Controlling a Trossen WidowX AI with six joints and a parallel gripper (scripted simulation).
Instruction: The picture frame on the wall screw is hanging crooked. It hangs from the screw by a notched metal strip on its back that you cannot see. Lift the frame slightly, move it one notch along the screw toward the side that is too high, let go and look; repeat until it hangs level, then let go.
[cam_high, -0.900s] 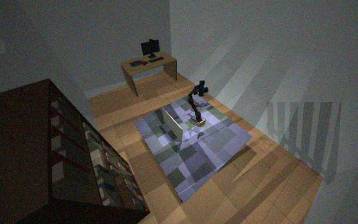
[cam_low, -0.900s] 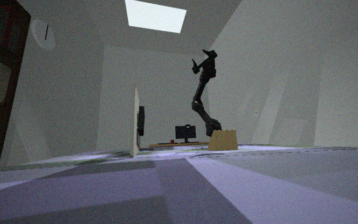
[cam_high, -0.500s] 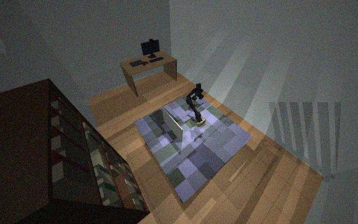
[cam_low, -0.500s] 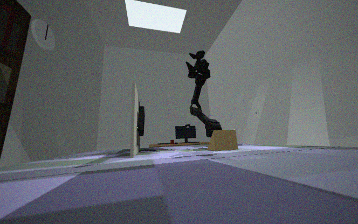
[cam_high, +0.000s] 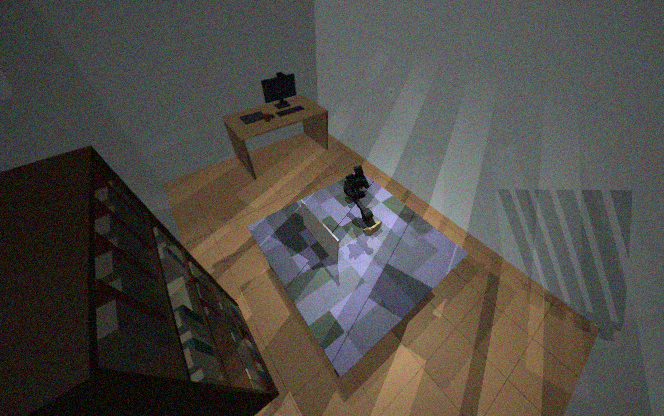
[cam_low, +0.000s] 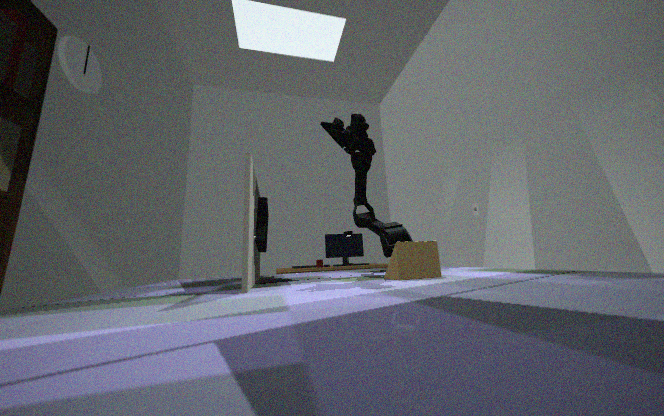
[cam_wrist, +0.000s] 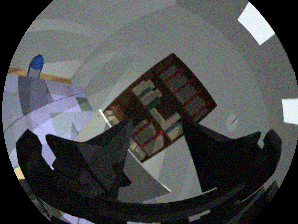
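The dark picture frame is 320 mm below my gripper tip, 210 mm ahead of it and 40 mm to the right of it. The rest, counted from my gripper tip: wall panel 340 mm below, 220 mm ahead, 50 mm to the right.
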